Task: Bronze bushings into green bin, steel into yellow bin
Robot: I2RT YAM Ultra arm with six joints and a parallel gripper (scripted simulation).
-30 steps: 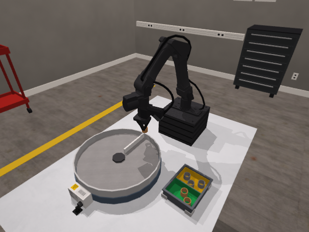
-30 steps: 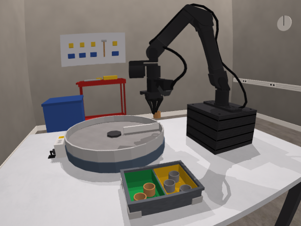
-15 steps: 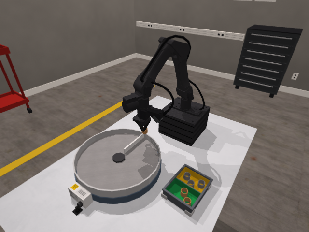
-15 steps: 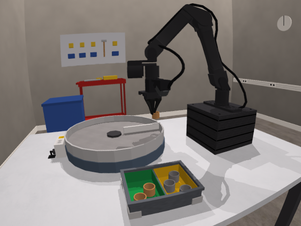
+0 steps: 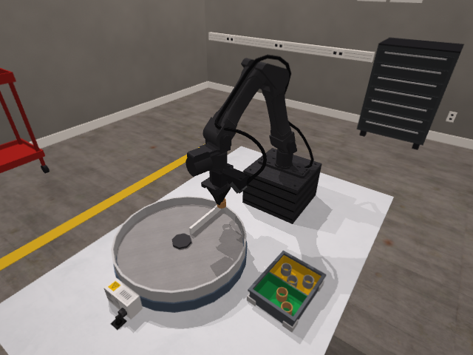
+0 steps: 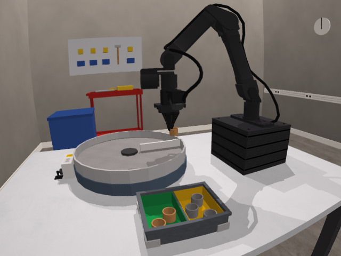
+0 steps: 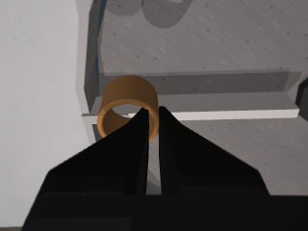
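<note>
Right now the green bin is 31 cm to the left of my hand, 13 cm below it and 13 cm ahead of it. Also, from my hand: dark grey tray 32 cm to the left, 12 cm below, 9 cm ahead; turntable 15 cm ahead, 9 cm below, 4 cm to the right; yellow bin 32 cm to the left, 13 cm below, 4 cm ahead.
</note>
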